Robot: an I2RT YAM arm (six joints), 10 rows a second.
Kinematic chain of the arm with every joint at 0, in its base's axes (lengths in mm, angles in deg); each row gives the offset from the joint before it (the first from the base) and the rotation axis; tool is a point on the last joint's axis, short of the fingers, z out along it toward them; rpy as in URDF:
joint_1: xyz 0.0 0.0 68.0 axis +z
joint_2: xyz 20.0 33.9 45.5 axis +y
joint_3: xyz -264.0 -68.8 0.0 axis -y
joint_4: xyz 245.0 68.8 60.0 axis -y
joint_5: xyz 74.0 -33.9 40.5 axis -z
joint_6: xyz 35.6 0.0 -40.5 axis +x
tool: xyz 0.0 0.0 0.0 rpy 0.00 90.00 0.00
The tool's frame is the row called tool.
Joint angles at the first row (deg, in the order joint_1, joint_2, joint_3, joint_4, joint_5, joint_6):
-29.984 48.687 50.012 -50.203 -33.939 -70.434
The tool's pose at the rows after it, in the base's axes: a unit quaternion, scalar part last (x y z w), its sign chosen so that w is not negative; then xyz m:
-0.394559 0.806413 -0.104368 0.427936 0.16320 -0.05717 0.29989
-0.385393 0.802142 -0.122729 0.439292 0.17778 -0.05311 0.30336
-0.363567 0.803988 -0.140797 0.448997 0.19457 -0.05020 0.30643
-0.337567 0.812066 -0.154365 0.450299 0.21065 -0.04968 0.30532
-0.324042 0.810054 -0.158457 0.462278 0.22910 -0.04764 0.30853
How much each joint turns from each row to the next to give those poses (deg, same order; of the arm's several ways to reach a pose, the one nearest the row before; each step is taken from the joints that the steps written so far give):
5.011 1.495 -0.528 6.679 5.274 5.632
3.694 1.580 0.172 5.530 3.696 3.962
3.254 2.459 0.528 5.530 4.466 4.567
2.112 2.989 0.441 4.324 4.221 3.782
2.020 3.602 1.665 4.049 2.035 2.819

